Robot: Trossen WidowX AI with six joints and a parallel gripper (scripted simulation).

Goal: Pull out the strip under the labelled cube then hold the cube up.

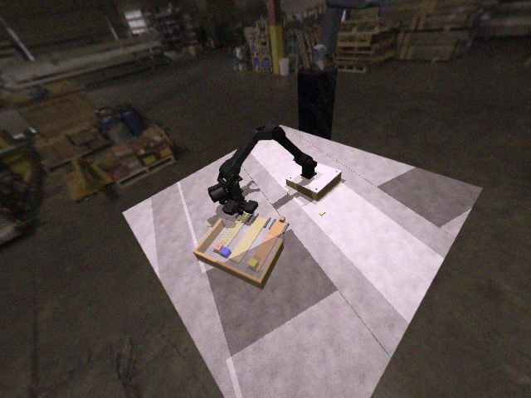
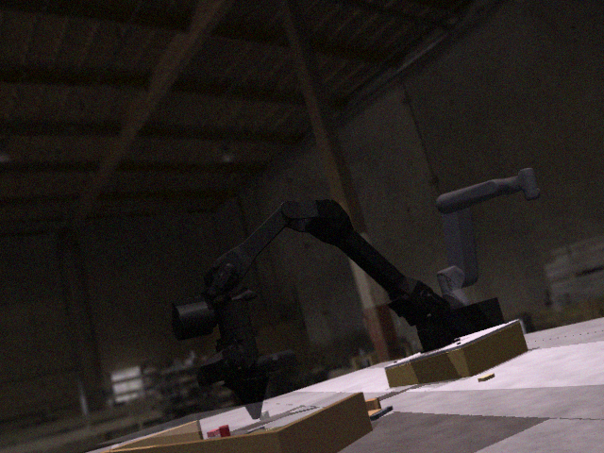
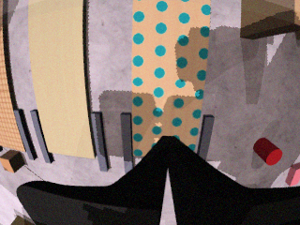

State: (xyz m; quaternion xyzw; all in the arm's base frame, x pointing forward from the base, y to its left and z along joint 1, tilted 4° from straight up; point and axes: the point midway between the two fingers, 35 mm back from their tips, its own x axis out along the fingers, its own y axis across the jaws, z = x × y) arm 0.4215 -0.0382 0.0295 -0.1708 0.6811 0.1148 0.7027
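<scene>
My gripper tip is now 80 mm short of the dotted strip, 40 mm to the right of it and 30 mm above it. From my gripper tip the other things lie so: white cube: 110 mm behind, 200 mm to the right, 20 mm below; pink labelled cube: 180 mm ahead, 80 mm to the left, 10 mm below; pink piece: 10 mm ahead, 190 mm to the right, 20 mm below.
</scene>
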